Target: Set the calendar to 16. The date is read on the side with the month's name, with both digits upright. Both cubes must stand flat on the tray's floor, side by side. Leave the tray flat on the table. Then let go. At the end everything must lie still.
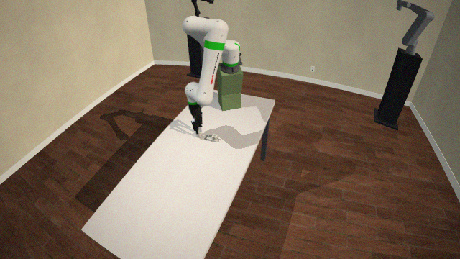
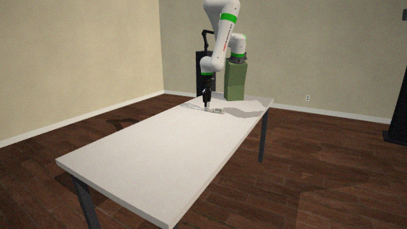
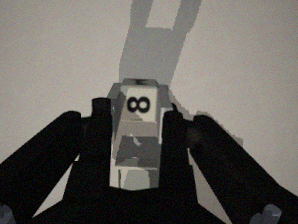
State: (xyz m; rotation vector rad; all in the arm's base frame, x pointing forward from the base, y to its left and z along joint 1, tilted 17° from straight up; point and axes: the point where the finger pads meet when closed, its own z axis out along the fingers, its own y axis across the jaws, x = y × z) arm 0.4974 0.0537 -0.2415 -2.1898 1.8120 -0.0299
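My hand is 110 mm to the right of the white calendar tray, 30 mm above it and 20 mm past it. Round my hand: cube (30 mm below).
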